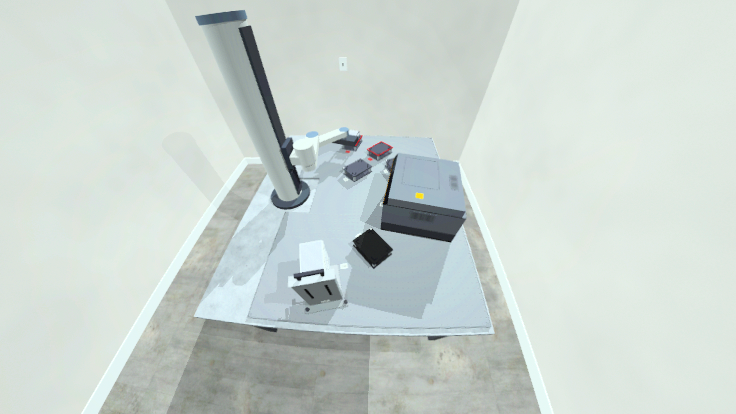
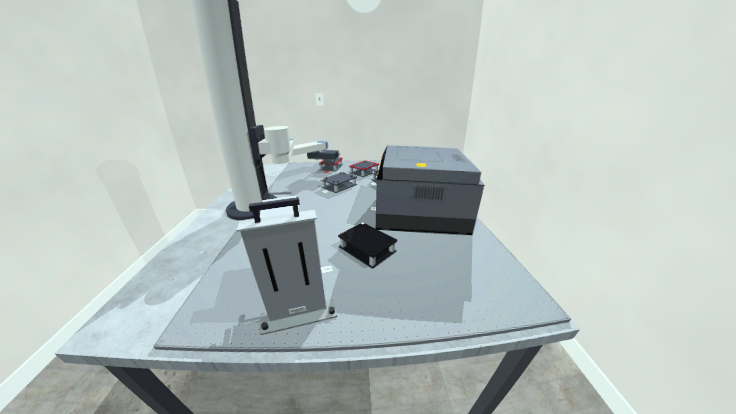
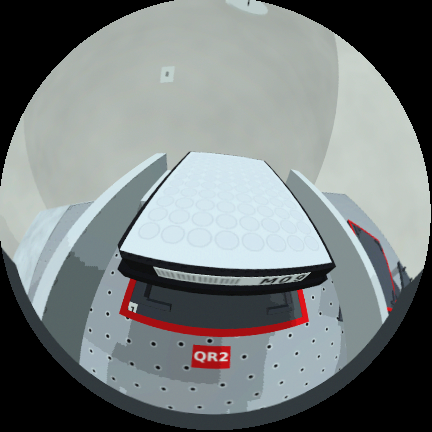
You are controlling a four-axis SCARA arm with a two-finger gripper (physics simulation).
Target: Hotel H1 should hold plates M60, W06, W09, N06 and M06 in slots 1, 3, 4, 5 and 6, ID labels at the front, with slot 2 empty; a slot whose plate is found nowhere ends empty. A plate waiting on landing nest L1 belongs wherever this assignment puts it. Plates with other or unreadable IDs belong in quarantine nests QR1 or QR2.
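Places are measured from the arm's base along level axes (x ahead, y left, z up), in metres.
Pixels of known places: gripper, fingertip midpoint: (image 1: 352,132) (image 3: 229,168); arm's base, origin of the base link: (image 1: 291,194).
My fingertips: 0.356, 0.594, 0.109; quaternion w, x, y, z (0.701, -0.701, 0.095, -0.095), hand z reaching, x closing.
Observation:
Ahead of a thing's pixels: the offset from my fingertips to its top centre, as dx, dy, dz.
My gripper (image 1: 352,134) (image 2: 324,153) (image 3: 229,168) is shut on a plate @[-0.006, -0.022, +0.003] (image 3: 227,240) with a pale top and a black base. Its front label reads M09. I hold it level, low over quarantine nest QR2 @[-0.006, -0.021, -0.042] (image 3: 212,332) (image 2: 330,167), a dark red-rimmed stand at the far end of the table. No plate shows on the visible part of QR2; the held plate hides the rest. Quarantine nest QR1 @[+0.217, -0.142, -0.042] (image 1: 379,149) (image 2: 363,165) (image 3: 375,260) is to its right, with no plate on it. A grey upright box (image 1: 316,290) (image 2: 285,272) with a black handle looks like hotel H1; its slots are hidden.
A dark grey nest @[+0.063, -0.379, -0.036] (image 1: 357,169) (image 2: 339,181) stands nearer than QR2. A large grey instrument @[+0.438, -0.707, +0.159] (image 1: 427,177) (image 2: 429,198) stands at the right and partly hides another nest. A black nest @[+0.177, -0.970, -0.042] (image 1: 372,248) (image 2: 367,240) stands between it and the upright box. The arm's column (image 1: 252,113) (image 2: 223,102) rises at the left.

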